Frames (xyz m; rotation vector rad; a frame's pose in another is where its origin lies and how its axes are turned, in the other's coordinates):
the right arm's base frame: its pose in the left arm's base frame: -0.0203 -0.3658 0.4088 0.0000 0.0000 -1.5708
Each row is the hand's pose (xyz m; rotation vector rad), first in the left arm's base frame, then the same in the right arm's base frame.
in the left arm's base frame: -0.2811 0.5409 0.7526 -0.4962 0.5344 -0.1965
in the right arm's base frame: -0.9067 -0.2608 0.3438 -0.7849 0.0291 1.3004
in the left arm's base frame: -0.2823 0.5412 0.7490 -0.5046 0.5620 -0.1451
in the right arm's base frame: -0.9070 -0.2620 0.3402 -0.8177 0.0440 1.3457
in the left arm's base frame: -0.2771 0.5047 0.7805 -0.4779 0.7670 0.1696
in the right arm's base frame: -0.8705 -0.2568 0.3717 -0.9947 0.2310 1.6193
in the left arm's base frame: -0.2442 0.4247 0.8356 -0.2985 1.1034 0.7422
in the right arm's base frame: -0.7905 -0.2239 0.4268 -1.2122 0.6960 2.0948
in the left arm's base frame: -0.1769 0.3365 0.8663 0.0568 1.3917 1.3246
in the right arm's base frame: -0.7023 -0.1566 0.4575 -1.2604 1.3677 2.5184
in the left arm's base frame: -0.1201 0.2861 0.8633 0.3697 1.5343 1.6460
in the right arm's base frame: -0.6519 -0.0998 0.4545 0.9331 -1.5255 -2.1581
